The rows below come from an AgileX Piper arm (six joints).
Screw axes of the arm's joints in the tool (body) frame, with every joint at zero. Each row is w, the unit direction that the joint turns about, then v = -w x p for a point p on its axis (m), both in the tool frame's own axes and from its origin. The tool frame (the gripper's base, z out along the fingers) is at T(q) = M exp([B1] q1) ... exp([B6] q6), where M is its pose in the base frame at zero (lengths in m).
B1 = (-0.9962, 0, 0.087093, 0.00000, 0.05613, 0.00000)
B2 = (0, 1, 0, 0.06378, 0.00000, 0.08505)
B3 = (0, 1, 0, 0.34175, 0.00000, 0.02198)
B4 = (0, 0, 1, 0.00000, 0.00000, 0.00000)
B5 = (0, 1, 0, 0.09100, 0.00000, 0.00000)
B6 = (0, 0, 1, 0.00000, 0.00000, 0.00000)
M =
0.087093 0 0.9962 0.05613
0 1 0 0.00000
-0.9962 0 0.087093 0.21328
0 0 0 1
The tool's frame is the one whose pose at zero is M.
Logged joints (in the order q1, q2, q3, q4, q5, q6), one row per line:
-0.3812, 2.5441, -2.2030, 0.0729, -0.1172, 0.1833
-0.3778, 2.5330, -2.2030, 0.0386, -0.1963, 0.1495
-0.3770, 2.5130, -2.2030, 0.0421, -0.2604, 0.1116
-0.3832, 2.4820, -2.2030, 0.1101, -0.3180, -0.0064
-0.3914, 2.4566, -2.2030, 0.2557, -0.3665, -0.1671
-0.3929, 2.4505, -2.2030, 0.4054, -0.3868, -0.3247
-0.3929, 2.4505, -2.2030, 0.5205, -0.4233, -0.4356
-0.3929, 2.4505, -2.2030, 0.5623, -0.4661, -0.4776
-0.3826, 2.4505, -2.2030, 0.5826, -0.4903, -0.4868
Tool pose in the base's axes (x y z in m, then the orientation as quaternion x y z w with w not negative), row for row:
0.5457, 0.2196, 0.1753, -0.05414, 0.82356, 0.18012, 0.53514
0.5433, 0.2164, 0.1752, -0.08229, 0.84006, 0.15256, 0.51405
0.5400, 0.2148, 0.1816, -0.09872, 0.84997, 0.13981, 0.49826
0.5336, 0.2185, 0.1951, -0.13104, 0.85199, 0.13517, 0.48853
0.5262, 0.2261, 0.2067, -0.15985, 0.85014, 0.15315, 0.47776
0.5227, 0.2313, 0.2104, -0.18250, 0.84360, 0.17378, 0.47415
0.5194, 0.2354, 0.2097, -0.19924, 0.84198, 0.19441, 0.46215
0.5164, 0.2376, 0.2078, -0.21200, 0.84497, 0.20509, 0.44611
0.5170, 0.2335, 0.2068, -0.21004, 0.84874, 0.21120, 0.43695
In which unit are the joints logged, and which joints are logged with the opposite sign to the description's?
The joints are logged in radians. Opposite sign: q1, q5.
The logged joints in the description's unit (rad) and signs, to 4 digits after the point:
0.3812, 2.5441, -2.2030, 0.0729, 0.1172, 0.1833
0.3778, 2.5330, -2.2030, 0.0386, 0.1963, 0.1495
0.3770, 2.5130, -2.2030, 0.0421, 0.2604, 0.1116
0.3832, 2.4820, -2.2030, 0.1101, 0.3180, -0.0064
0.3914, 2.4566, -2.2030, 0.2557, 0.3665, -0.1671
0.3929, 2.4505, -2.2030, 0.4054, 0.3868, -0.3247
0.3929, 2.4505, -2.2030, 0.5205, 0.4233, -0.4356
0.3929, 2.4505, -2.2030, 0.5623, 0.4661, -0.4776
0.3826, 2.4505, -2.2030, 0.5826, 0.4903, -0.4868

